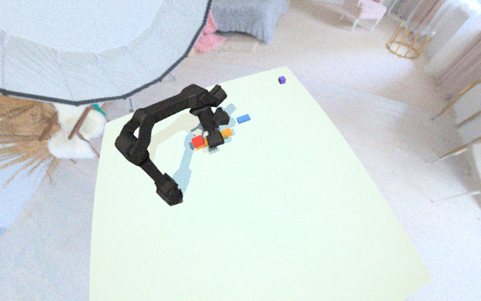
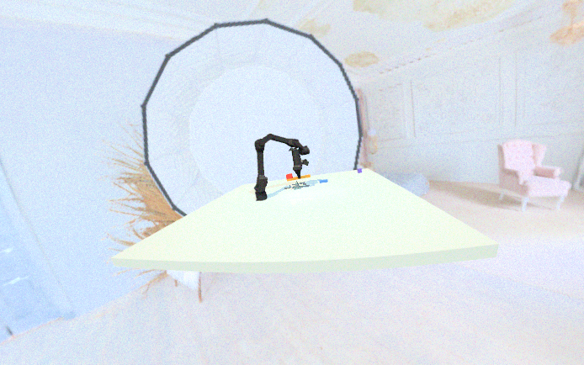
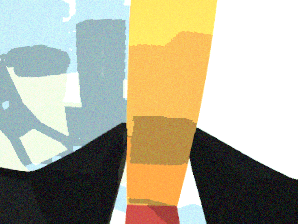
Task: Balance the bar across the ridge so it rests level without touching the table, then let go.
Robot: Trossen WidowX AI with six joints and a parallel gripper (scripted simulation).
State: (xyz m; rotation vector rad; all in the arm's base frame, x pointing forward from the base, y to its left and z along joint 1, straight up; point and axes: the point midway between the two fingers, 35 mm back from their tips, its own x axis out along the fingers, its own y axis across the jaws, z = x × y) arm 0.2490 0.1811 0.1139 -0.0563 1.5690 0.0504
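Now: gripper tip 30 mm past the grey-green ridge and 20 mm above it. Also, from my gripper tip: blue block 170 mm ahead, 120 mm to the left, 70 mm below; then purple cube 490 mm ahead, 320 mm to the left, 60 mm below.
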